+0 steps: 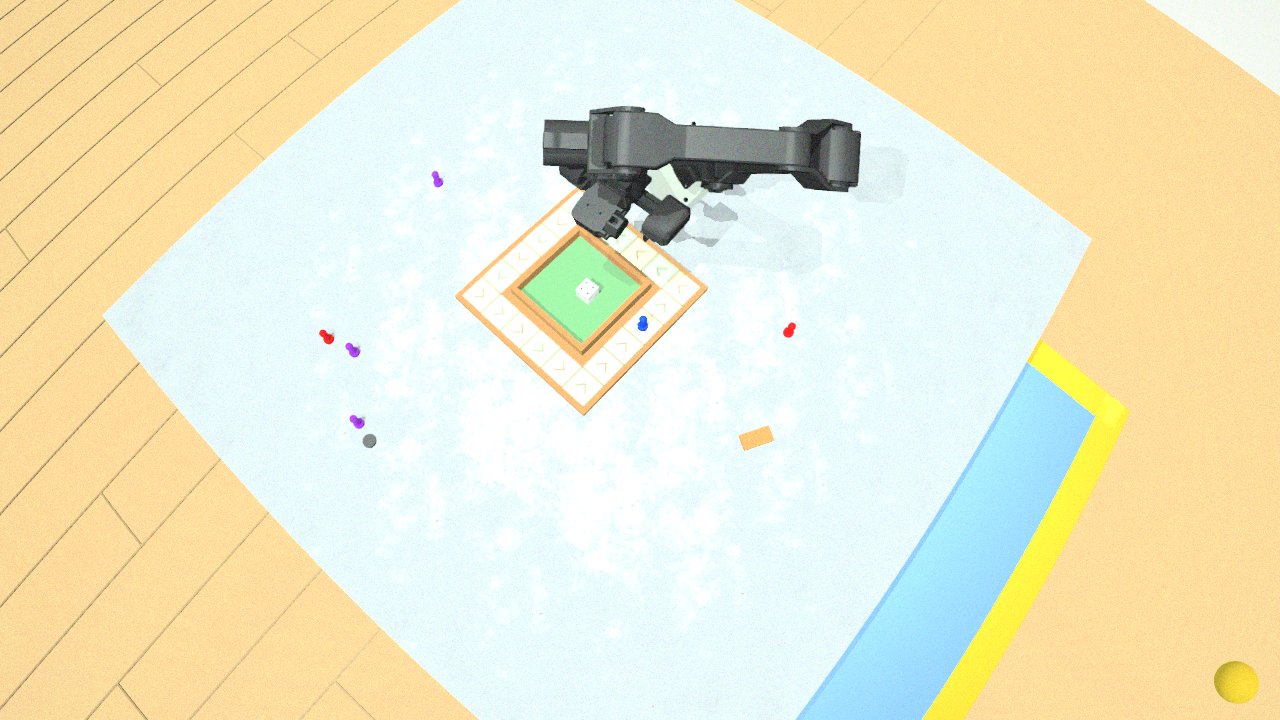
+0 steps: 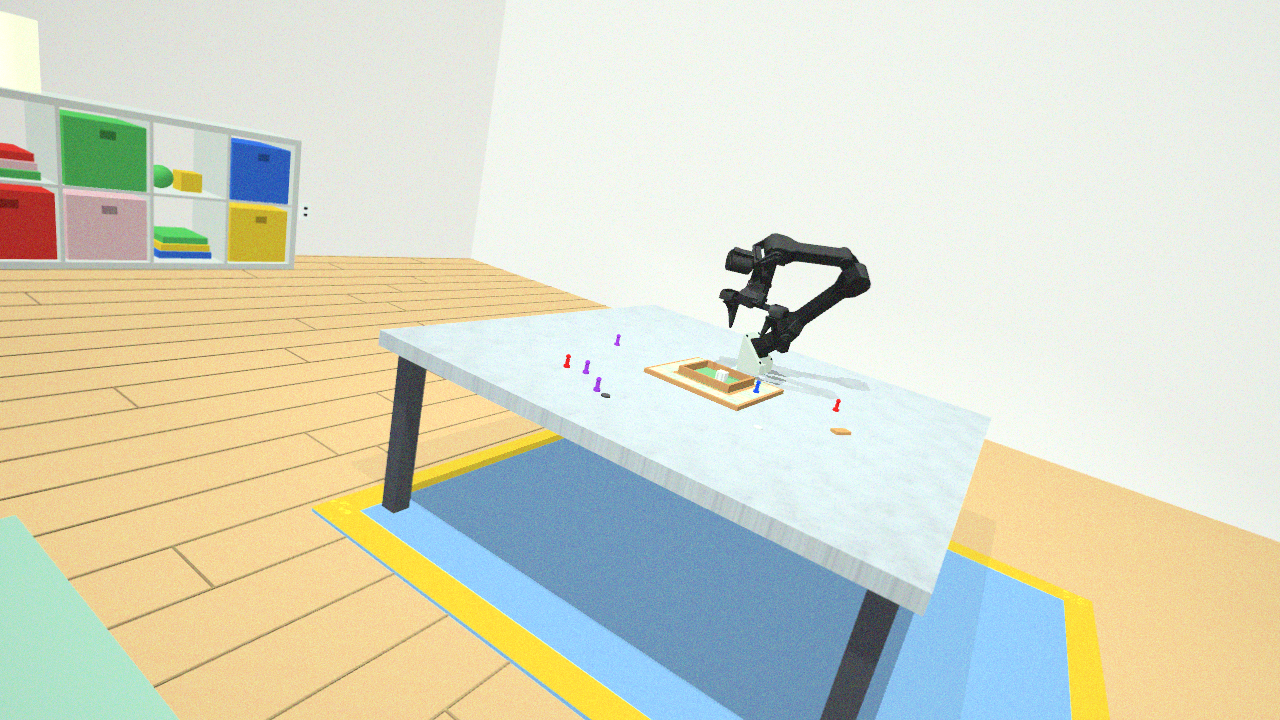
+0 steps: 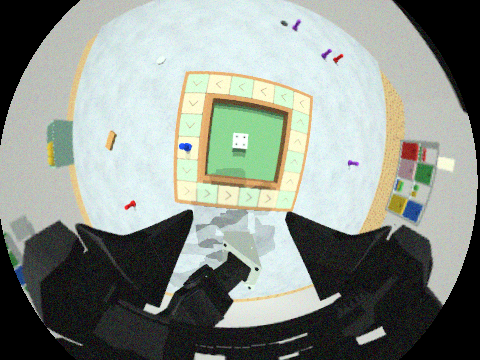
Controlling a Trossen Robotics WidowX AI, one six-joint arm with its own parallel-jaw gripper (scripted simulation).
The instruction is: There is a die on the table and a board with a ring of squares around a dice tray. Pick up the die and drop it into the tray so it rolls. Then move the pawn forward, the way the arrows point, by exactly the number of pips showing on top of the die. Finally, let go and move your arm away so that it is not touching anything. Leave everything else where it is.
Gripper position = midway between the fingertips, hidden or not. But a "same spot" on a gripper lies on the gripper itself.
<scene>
my gripper: image 1; image 2 745,333; image 3
same spot on my gripper: [image 1: 586,179] = [image 3: 363,264]
</scene>
